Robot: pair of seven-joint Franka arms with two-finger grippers.
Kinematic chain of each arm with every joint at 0, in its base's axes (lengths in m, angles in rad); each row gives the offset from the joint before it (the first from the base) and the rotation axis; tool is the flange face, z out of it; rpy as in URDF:
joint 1: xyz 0 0 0.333 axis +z
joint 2: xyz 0 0 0 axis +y
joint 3: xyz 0 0 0.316 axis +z
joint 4: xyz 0.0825 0 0 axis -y
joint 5: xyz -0.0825 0 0.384 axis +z
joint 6: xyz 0 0 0 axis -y
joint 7: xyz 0.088 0 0 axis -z
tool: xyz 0 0 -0.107 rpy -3.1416 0 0
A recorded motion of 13 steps. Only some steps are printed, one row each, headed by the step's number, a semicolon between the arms.
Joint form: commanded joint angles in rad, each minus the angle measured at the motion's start. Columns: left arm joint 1, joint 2, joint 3, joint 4, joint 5, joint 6, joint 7; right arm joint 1, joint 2, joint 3, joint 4, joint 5, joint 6, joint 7.
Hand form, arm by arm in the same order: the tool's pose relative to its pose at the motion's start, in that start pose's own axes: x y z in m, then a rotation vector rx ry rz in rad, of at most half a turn. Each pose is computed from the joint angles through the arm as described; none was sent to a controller.
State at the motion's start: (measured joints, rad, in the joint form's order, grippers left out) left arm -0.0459 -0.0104 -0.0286 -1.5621 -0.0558 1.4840 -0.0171; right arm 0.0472 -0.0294 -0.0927 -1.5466 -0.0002 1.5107 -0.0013
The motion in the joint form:
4: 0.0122 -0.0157 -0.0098 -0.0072 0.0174 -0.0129 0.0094; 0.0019 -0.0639 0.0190 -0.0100 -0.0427 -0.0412 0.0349
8: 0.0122 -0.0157 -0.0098 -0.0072 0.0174 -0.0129 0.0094; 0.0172 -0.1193 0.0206 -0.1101 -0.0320 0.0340 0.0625
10: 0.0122 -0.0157 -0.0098 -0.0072 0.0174 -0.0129 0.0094; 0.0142 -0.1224 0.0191 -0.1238 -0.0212 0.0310 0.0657
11: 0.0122 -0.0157 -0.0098 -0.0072 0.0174 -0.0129 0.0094; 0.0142 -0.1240 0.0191 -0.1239 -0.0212 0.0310 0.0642
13: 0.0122 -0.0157 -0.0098 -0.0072 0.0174 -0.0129 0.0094; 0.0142 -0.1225 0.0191 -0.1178 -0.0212 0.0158 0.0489
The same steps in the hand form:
4: -0.0065 -0.0029 -0.0037 0.0179 -0.0041 0.0057; -0.0253 -0.0046 -0.0252 -0.0381 0.0135 0.0183
8: -0.0065 -0.0029 -0.0037 0.0179 -0.0041 0.0057; -0.0349 -0.0134 -0.0134 -0.0221 0.0440 0.0256
10: -0.0065 -0.0029 -0.0037 0.0179 -0.0041 0.0057; -0.0362 -0.0122 -0.0082 -0.0116 0.0298 0.0326
11: -0.0065 -0.0029 -0.0037 0.0179 -0.0041 0.0057; -0.0367 -0.0121 -0.0090 -0.0114 0.0313 0.0311
13: -0.0065 -0.0029 -0.0037 0.0179 -0.0041 0.0057; -0.0378 -0.0121 -0.0097 -0.0122 0.0206 0.0160

